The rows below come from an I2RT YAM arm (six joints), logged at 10 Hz.
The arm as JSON. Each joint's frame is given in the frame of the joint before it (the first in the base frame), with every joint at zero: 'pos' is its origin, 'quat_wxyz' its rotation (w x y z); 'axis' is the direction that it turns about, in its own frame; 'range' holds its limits. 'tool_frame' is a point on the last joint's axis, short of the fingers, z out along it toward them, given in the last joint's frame.
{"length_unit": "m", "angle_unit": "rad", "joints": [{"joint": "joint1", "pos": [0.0, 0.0, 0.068], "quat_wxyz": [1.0, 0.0, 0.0, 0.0], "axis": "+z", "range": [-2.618, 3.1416]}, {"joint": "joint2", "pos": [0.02, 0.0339, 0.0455], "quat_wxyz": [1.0, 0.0, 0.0, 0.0], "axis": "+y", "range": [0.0, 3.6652]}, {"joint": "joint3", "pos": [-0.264, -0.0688, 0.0], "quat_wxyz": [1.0, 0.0, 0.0, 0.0], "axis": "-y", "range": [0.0, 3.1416]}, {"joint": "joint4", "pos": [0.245, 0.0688, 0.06], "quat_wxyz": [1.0, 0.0, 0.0, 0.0], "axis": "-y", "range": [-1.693, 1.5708]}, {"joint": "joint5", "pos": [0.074, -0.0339, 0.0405], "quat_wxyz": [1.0, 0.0, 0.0, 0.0], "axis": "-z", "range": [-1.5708, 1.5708]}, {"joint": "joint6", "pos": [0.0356, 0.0, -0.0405], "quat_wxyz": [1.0, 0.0, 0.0, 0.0], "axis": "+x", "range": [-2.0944, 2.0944]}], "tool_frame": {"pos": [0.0, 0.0, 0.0], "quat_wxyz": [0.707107, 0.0, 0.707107, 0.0]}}
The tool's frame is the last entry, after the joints.
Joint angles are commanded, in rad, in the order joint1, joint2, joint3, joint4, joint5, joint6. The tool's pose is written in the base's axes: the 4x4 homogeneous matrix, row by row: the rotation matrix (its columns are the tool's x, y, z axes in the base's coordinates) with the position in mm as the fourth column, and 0 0 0 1 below. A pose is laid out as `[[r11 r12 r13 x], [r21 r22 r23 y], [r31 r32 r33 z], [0 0 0 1]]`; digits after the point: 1 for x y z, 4 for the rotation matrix.
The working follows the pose.
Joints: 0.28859 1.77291 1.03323 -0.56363 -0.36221 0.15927
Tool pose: [[-0.9693 -0.2048 0.1361 305.8], [-0.1331 0.9023 0.4100 104.0], [-0.2068 0.3793 -0.9019 147.8], [0 0 0 1]]
Where each joint sits with the arm in this pose, in the base's axes (m; each line is computed from the numbers above, not from the rounded line before):
joint1: 0.0000 0.0000 0.0680
joint2: 0.0095 0.0382 0.1135
joint3: 0.0799 -0.0127 0.3721
joint4: 0.2726 0.1163 0.2513
joint5: 0.3384 0.1005 0.1906
joint6: 0.3058 0.1040 0.1478
the tool: 0.3058 0.1040 0.1478

